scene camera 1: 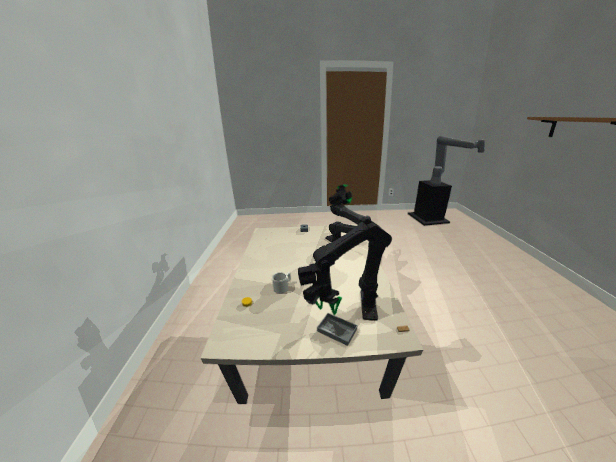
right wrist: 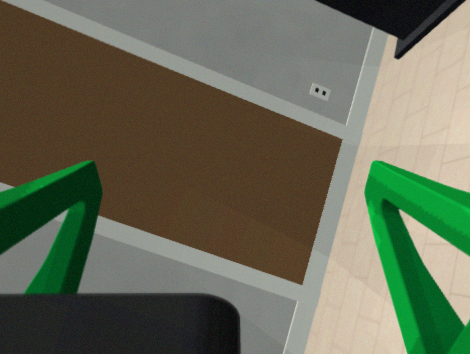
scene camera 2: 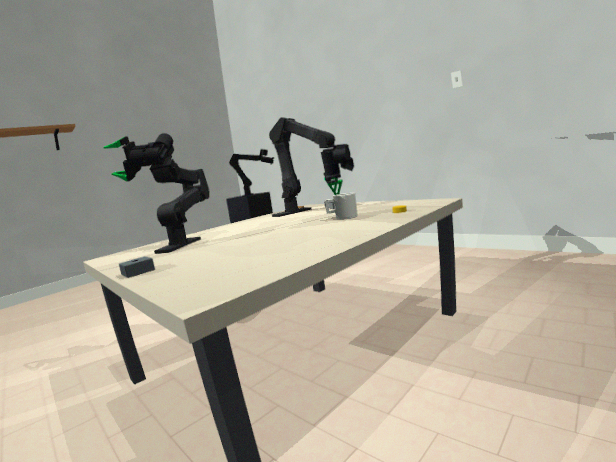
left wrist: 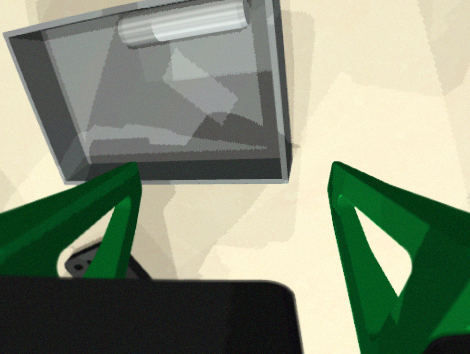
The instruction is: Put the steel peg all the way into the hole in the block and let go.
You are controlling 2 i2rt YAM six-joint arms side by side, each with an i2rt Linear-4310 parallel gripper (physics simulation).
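Frame: origin at the left arm's base, x right, y ahead, z up, level; metres.
Seen in the pictures: left gripper, between the fingertips: (scene camera 1: 327, 311) (scene camera 2: 335, 193) (left wrist: 234, 175); right gripper, between the fingertips: (right wrist: 233, 176) (scene camera 2: 108, 160); left arm's base, origin of its link: (scene camera 1: 368, 304) (scene camera 2: 292, 212); right arm's base, origin of its link: (scene camera 2: 179, 245).
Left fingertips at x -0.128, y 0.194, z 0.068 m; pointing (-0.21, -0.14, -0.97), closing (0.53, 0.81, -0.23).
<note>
Pixels of each thing's top centre, then the offset from my left fingertips to it. "pt": a spot on its surface instead. Level surfaces: height alone.
- steel peg, centre of its top: (left wrist: 174, 22) dx -0.065, dy -0.005, dz -0.046 m
- grey tray, centre of its top: (left wrist: 140, 105) (scene camera 1: 337, 326) dx -0.043, dy -0.044, dz -0.040 m
- dark block, centre of its top: (scene camera 2: 135, 260) (scene camera 1: 304, 226) dx +0.927, dy +0.253, dz -0.036 m
- grey mug, a spot on its surface: (scene camera 2: 345, 205) pt dx +0.224, dy +0.297, dz -0.018 m
- table, height of its surface: dz -0.068 m
- yellow disc, centre of its top: (scene camera 2: 399, 206) (scene camera 1: 246, 300) dx +0.068, dy +0.412, dz -0.049 m
- small orange-brown piece, centre of its top: (scene camera 1: 403, 328) dx -0.017, dy -0.334, dz -0.060 m
The steel peg (left wrist: 184, 23) lies on its side in the grey tray (left wrist: 175, 181) (scene camera 1: 327, 338), along the wall at the top of the left wrist view. My left gripper (left wrist: 234, 175) (scene camera 1: 328, 308) (scene camera 2: 334, 193) is open and empty, above the table beside the tray; its fingertips show below the peg in the left wrist view. The dark block (scene camera 1: 304, 228) (scene camera 2: 137, 267) with a hole in its top sits at the table's far end in scene camera 1, near the left corner in scene camera 2. My right gripper (right wrist: 233, 176) (scene camera 1: 345, 192) (scene camera 2: 116, 159) is open and empty, raised high, away from the block.
A grey mug (scene camera 1: 280, 283) (scene camera 2: 345, 205) stands on the table (scene camera 1: 260, 325) (scene camera 2: 280, 250). A yellow disc (scene camera 1: 247, 301) (scene camera 2: 399, 209) lies beyond it towards the table's edge. A small orange-brown piece (scene camera 1: 403, 329) lies near the right edge in scene camera 1.
</note>
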